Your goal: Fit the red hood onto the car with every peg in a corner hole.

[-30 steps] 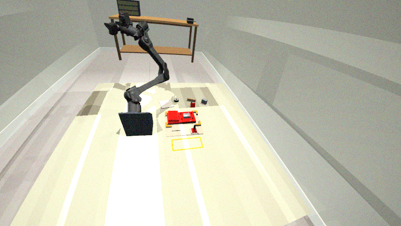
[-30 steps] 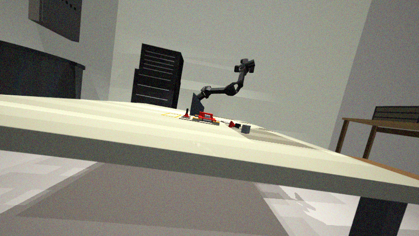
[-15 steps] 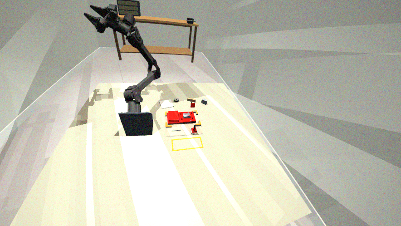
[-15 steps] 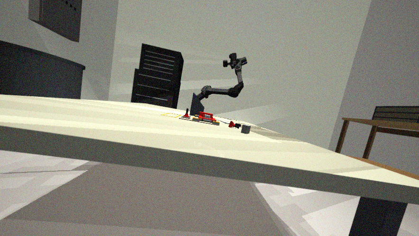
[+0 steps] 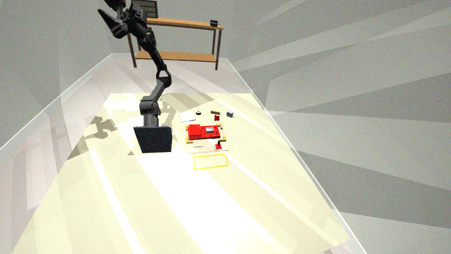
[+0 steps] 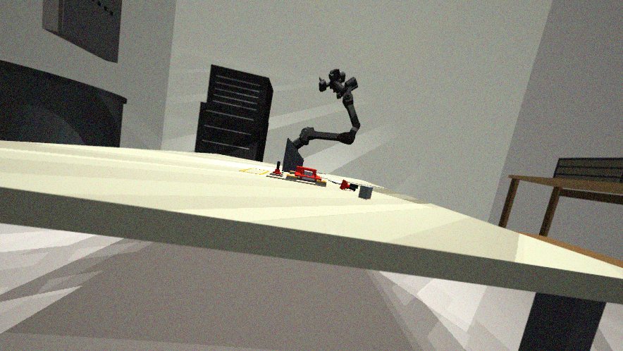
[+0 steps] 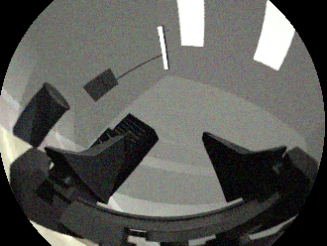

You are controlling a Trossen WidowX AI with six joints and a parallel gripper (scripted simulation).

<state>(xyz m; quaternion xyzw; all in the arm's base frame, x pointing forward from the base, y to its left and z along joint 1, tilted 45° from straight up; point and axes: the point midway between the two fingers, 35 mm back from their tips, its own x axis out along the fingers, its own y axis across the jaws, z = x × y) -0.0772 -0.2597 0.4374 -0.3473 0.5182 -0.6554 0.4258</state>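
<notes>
My gripper tip is 35 cm short of the hood, 1 cm to the right of it and 62 cm above it.
</notes>
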